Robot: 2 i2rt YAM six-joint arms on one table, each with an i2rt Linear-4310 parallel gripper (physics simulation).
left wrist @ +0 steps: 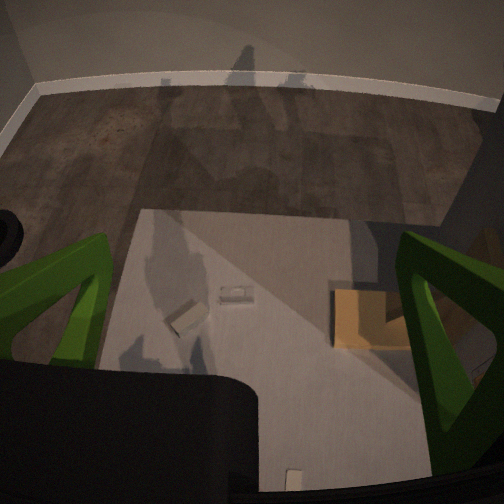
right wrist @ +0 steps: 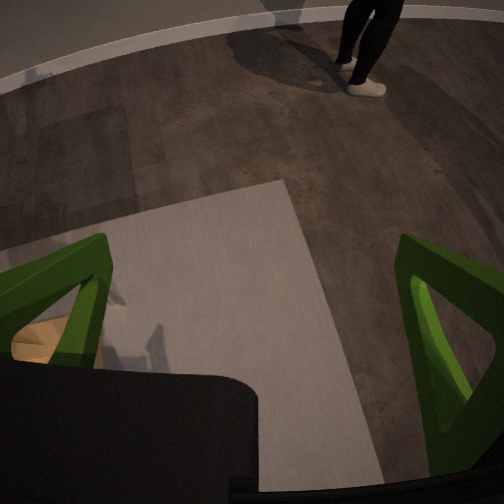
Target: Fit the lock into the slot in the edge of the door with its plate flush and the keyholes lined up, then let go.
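Observation:
In the left wrist view a small beige-grey block (left wrist: 187, 316), which looks like the lock, lies tilted on the grey table. A small flat grey piece (left wrist: 236, 294) lies just right of it; I cannot tell what it is. The tan wooden door (left wrist: 370, 320) stands in a dark holder at the right, partly hidden by my right green finger. My left gripper (left wrist: 253, 240) is open and empty, high above the table. My right gripper (right wrist: 253, 240) is open and empty, over the table's far corner. A tan bit of the door (right wrist: 37, 340) shows behind its left finger.
A small white item (left wrist: 294, 479) lies at the table's near edge. The table's edges drop to a dark wooden floor. A person's legs (right wrist: 365, 45) stand on the floor beyond the table in the right wrist view. A white skirting board (left wrist: 250, 79) runs along the wall.

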